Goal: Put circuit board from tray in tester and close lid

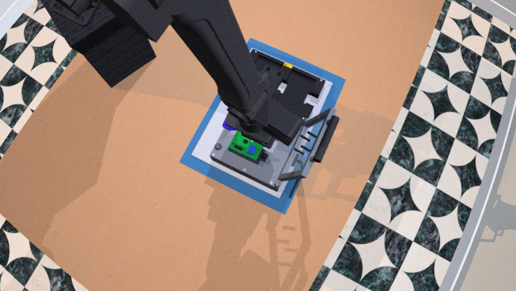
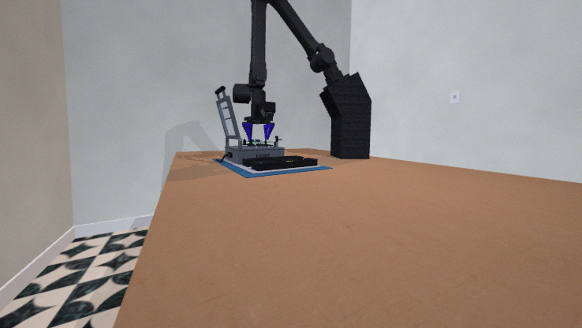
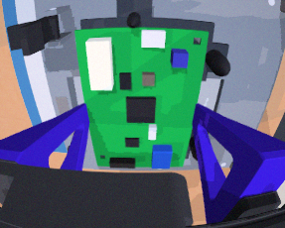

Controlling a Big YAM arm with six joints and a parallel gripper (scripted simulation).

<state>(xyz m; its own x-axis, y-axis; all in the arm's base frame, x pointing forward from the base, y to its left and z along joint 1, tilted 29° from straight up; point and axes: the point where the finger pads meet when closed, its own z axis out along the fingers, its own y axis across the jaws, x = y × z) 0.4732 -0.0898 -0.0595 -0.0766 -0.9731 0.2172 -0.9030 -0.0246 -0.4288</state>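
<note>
Right now my hand is right at the green circuit board. The rest, counted from my hand: black plate (10 mm ahead, 20 mm below); tester (40 mm ahead, 30 mm to the left, 30 mm above); dark latch hook (50 mm behind, 60 mm to the left).
</note>
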